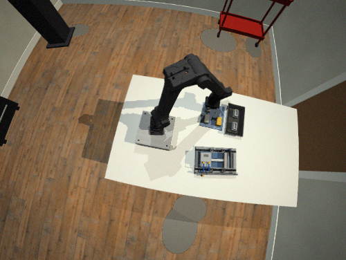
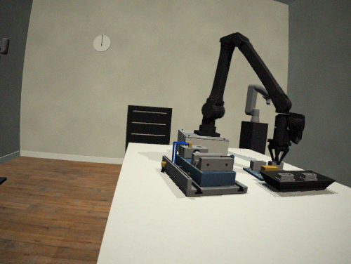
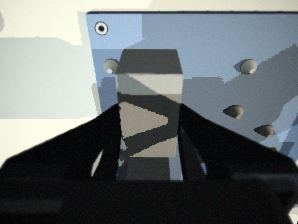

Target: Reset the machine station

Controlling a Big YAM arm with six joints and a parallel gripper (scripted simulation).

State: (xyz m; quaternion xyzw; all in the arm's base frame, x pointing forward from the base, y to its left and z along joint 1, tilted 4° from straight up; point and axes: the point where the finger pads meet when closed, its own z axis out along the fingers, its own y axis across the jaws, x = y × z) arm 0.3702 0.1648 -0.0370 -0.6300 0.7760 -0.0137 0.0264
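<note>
My hand is 34 cm to the left of the dark rod, 11 cm short of it and 5 cm below it. Also, from my hand: yellow brass blank: 10 cm to the right, 7 cm ahead, 2 cm below; infeed plate: 5 cm to the right, 4 cm below, 4 cm ahead; gray blank: 9 cm to the right, 2 cm below, 2 cm behind.
</note>
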